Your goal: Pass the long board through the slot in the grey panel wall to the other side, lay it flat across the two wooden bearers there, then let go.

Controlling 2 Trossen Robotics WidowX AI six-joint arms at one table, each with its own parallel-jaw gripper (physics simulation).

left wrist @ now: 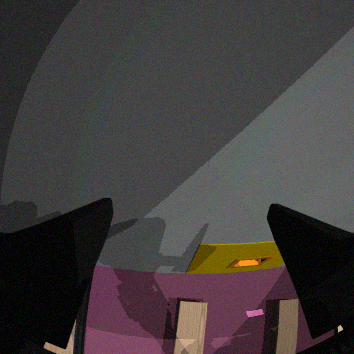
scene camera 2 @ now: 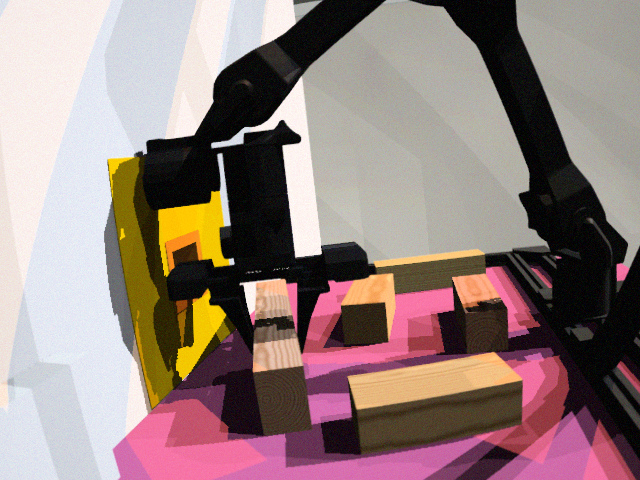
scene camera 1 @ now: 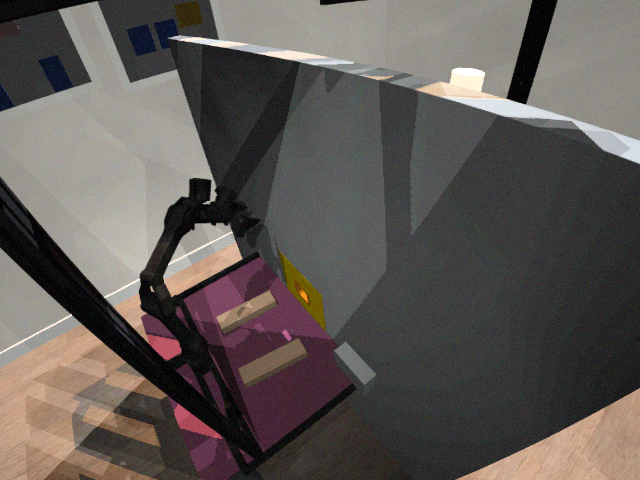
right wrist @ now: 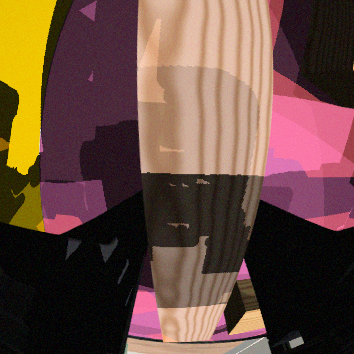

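Where they show: left gripper, fingertip midpoint: [left wrist: 194, 210] [scene camera 1: 253, 214]; right gripper, fingertip midpoint: [right wrist: 191, 197]; left arm's base, origin of the base link: [scene camera 1: 202, 366]; right arm's base, origin of the base link: [scene camera 2: 586, 313].
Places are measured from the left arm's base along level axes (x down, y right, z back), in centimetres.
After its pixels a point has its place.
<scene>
The long board [scene camera 2: 277, 361] @(x -3.8, y 17.3, z -61.9 cm) [right wrist: 205, 125] @(x -3.8, y 3.4, z -57.8 cm) lies on the pink mat, alongside the panel wall. My right gripper [scene camera 2: 276, 346] @(x -0.5, y 7.2, z -59.0 cm) [right wrist: 191, 197] @(x -0.5, y 7.2, z -59.0 cm) points down and is shut on the board, one finger against each side. My left gripper [scene camera 1: 251, 229] [left wrist: 194, 210] @(x -38.9, y -14.4, z -38.8 cm) is open and empty, high above the mat on the other side of the grey panel wall [scene camera 1: 336, 155] @(x -73.7, y 26.2, z -43.2 cm). The slot [scene camera 1: 302, 293] @(x -6.3, y 0.5, z -43.9 cm) [scene camera 2: 184, 253] @(x -10.2, y -1.2, z -46.8 cm) [left wrist: 248, 262] @(x -6.3, y 3.0, z -43.7 cm) is an orange-edged opening in a yellow plate. Two parallel wooden bearers [scene camera 1: 247, 311] @(x -1.9, y -9.2, z -23.7 cm) [scene camera 1: 272, 363] @(x -1.9, y 15.3, z -20.6 cm) [left wrist: 191, 327] @(x -1.9, y -10.0, z -29.0 cm) lie below the left gripper, their ends toward the wall.
In scene camera 2, a wooden block [scene camera 2: 436, 403] @(x -1.3, y 21.2, z -74.2 cm) lies right of the board's near end. Two more blocks [scene camera 2: 368, 310] @(x -2.0, y -2.0, z -67.1 cm) [scene camera 2: 480, 315] @(x -2.1, y 3.6, z -79.1 cm) stand farther back, and another [scene camera 2: 431, 271] @(x -0.9, y -24.2, z -74.5 cm) lies behind them. In scene camera 1, a grey block [scene camera 1: 355, 365] @(x -8.1, y 35.2, z -40.2 cm) adjoins the wall near the mat's corner.
</scene>
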